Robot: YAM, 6 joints.
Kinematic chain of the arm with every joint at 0, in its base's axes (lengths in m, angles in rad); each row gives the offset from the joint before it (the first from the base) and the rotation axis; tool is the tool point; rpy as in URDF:
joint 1: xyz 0 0 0.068 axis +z
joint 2: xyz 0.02 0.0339 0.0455 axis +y
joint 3: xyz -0.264 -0.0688 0 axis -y
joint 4: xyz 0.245 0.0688 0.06 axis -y
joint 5: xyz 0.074 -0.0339 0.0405 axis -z
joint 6: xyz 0.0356 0 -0.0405 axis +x
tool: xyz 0 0 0 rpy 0 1.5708 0
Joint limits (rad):
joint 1: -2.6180..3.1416
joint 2: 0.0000..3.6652
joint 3: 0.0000..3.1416
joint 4: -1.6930..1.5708
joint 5: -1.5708..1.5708
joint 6: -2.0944..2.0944
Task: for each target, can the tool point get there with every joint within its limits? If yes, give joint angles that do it. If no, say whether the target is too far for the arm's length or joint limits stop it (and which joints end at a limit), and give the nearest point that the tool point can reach.
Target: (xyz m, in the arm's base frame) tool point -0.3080 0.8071 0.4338
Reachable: no: too far | nearest point -0.2157 0.5653 0.3356 | short by 0.277 m
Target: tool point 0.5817 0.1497 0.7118
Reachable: no: too far | nearest point 0.4415 0.1136 0.5626 | short by 0.208 m
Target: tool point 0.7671 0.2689 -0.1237
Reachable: no: too far | nearest point 0.5847 0.2050 -0.0659 | short by 0.202 m
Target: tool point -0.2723 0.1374 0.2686
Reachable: yes | joints 2.5857 1.3885 0.9041 0.0197 -0.8607 0.3114
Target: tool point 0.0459 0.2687 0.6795
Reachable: yes | joints 1.4081 1.8307 2.6457 0.1725 0.0507 -0.5128
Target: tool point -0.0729 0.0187 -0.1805
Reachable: yes | joints 2.6607 3.1628 0.7454 0.1574 -0.5041 1.6866
